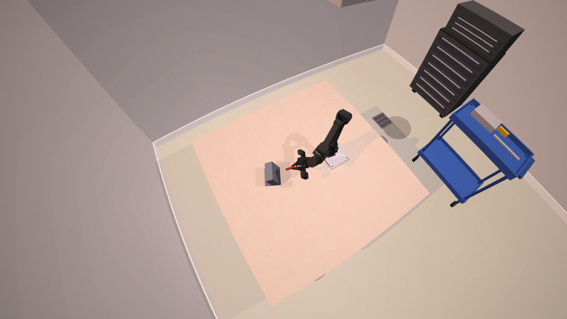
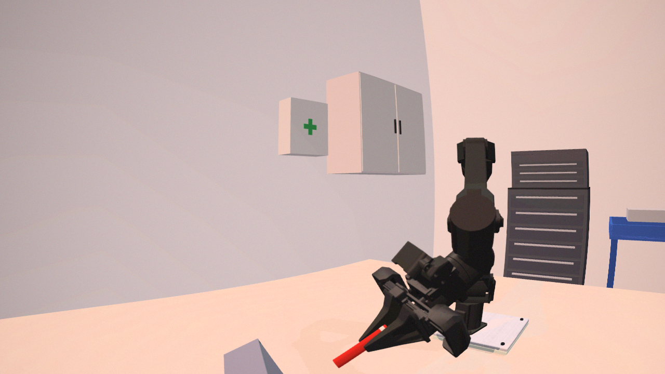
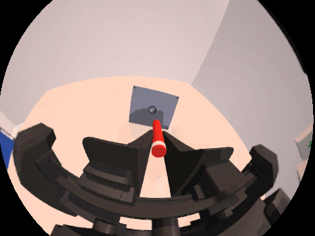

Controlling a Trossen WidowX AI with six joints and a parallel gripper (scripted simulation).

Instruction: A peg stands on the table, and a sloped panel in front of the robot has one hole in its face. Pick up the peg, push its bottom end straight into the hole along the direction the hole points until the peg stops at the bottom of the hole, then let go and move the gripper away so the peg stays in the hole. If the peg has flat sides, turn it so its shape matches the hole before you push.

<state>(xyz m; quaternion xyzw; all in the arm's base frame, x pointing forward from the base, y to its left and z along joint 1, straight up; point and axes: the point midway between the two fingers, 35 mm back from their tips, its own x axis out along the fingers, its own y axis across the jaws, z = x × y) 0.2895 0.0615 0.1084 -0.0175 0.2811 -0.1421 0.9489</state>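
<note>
The grey sloped panel lies 12 cm ahead of my gripper tip, 6 cm below it and 3 cm to the right of it. From my gripper tip the other things lie so: red peg: 1 cm behind, 1 cm above.
</note>
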